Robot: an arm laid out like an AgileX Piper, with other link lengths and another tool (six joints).
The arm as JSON. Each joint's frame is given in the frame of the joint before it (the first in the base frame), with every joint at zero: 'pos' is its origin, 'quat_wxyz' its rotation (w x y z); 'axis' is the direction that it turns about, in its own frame. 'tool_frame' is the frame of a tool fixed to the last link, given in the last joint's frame.
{
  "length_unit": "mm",
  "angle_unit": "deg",
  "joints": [
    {
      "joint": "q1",
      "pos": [
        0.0,
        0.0,
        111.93
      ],
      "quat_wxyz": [
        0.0,
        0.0,
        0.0,
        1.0
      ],
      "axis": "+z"
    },
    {
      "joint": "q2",
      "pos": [
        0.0,
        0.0,
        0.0
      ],
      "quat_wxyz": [
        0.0,
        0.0,
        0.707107,
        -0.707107
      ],
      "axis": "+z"
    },
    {
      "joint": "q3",
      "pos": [
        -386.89,
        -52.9,
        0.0
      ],
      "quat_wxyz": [
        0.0,
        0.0,
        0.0,
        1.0
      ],
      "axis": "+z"
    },
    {
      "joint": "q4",
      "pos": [
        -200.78,
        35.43,
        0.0
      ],
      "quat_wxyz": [
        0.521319,
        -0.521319,
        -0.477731,
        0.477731
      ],
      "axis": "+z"
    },
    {
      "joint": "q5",
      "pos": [
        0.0,
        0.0,
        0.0
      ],
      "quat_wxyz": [
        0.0,
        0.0,
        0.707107,
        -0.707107
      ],
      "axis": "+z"
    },
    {
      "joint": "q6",
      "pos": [
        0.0,
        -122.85,
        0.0
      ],
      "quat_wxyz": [
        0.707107,
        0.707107,
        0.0,
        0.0
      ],
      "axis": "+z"
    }
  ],
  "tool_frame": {
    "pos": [
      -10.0,
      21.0,
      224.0
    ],
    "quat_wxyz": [
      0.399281,
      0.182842,
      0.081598,
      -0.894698
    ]
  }
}
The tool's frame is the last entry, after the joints.
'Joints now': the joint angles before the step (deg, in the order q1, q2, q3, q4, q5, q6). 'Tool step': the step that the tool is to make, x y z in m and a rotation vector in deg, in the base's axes. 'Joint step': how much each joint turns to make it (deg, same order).
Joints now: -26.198, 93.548, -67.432, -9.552, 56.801, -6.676
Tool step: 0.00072, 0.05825, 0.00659, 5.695, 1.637, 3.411
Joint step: 4.738, -0.605, -2.701, 5.373, 7.017, -1.283
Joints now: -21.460, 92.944, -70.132, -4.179, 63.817, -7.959
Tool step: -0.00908, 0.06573, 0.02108, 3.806, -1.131, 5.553
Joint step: 6.773, -4.502, -0.046, 4.179, 4.651, -0.066
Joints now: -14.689, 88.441, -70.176, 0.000, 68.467, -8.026
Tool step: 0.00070, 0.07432, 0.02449, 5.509, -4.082, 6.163
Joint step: 7.327, -4.165, -0.001, 6.291, 1.212, 0.000
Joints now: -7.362, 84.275, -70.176, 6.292, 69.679, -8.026
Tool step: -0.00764, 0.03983, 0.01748, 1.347, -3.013, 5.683
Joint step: 6.035, -3.200, 0.000, 1.537, 0.280, 0.189
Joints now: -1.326, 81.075, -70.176, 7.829, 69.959, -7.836
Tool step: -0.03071, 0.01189, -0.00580, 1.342, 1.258, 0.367
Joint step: 1.019, -3.378, 4.583, 1.206, -0.001, 0.536
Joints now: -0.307, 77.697, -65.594, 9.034, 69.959, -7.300
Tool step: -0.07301, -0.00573, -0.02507, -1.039, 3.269, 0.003
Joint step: -0.002, -7.917, 11.156, -1.102, 0.001, 0.167
